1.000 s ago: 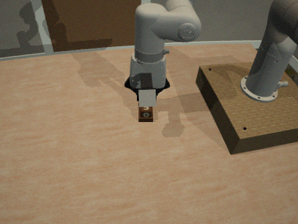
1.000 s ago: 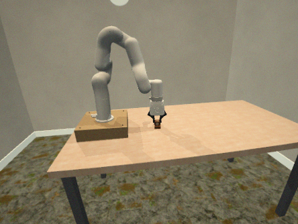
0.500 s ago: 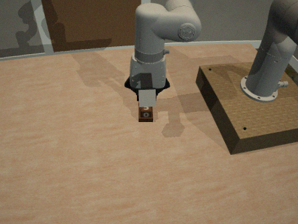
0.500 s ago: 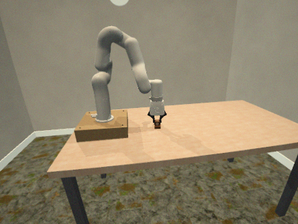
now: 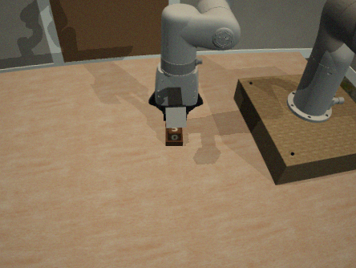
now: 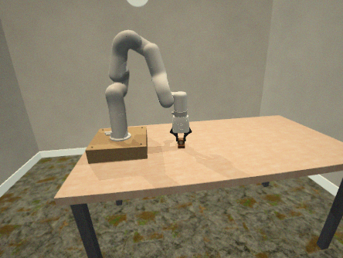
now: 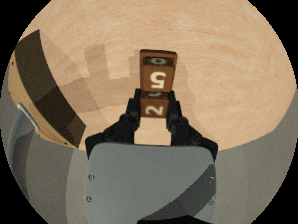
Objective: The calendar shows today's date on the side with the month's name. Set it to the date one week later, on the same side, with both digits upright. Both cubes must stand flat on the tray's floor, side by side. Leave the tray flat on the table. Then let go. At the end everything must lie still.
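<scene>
Right now the cube is 10 mm below my hand. The rest, counted from my hand: brown tray 40 mm below, 20 mm to the left.
</scene>
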